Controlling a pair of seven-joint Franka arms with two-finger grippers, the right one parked.
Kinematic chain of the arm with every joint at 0, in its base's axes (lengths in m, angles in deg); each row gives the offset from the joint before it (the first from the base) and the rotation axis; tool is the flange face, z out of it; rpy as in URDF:
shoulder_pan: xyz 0 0 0.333 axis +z
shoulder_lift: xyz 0 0 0 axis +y
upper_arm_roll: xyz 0 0 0.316 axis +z
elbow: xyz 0.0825 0 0 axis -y
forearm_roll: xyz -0.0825 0 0.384 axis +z
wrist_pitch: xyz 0 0 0 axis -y
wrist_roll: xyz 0.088 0 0 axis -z
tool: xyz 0 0 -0.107 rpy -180 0 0
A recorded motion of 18 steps. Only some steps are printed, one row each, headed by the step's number.
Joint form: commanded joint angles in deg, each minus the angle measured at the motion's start. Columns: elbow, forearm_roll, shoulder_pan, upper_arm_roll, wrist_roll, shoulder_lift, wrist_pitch.
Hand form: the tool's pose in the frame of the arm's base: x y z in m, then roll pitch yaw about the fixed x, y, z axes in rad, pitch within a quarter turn. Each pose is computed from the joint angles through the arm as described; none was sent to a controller.
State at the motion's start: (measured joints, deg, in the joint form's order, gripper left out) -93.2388 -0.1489 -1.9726 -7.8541 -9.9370 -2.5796 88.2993
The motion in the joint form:
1: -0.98 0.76 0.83 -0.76 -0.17 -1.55 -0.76
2: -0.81 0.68 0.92 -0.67 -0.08 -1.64 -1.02
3: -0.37 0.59 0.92 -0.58 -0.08 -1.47 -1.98
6: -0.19 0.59 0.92 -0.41 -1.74 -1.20 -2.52
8: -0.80 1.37 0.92 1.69 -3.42 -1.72 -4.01
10: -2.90 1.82 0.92 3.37 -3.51 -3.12 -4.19
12: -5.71 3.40 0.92 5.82 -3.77 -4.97 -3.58
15: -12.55 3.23 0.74 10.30 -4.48 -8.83 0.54
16: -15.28 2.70 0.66 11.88 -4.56 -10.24 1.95
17: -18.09 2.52 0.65 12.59 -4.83 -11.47 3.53
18: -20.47 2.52 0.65 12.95 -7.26 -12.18 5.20
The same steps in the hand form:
1: 0.5191 -0.0911 0.6248 -3.1125 0.0408 0.0076
2: 0.5185 -0.0895 0.6266 -3.1138 0.0411 0.0091
3: 0.5179 -0.0886 0.6273 -3.1138 0.0533 0.0109
6: 0.5185 -0.0868 0.6255 -3.1109 0.0633 0.0431
8: 0.5157 -0.0650 0.6235 -3.0908 0.0861 0.1111
10: 0.5088 -0.0480 0.6190 -3.0796 0.0990 0.1433
12: 0.5007 -0.0216 0.6139 -3.0539 0.0985 0.1922
15: 0.4846 0.0179 0.5970 -3.0735 0.0825 0.2728
16: 0.4773 0.0305 0.5883 -3.0897 0.0854 0.2978
17: 0.4710 0.0362 0.5775 -3.0967 0.0874 0.3125
18: 0.4676 0.0390 0.5660 -3.0956 0.0863 0.3595

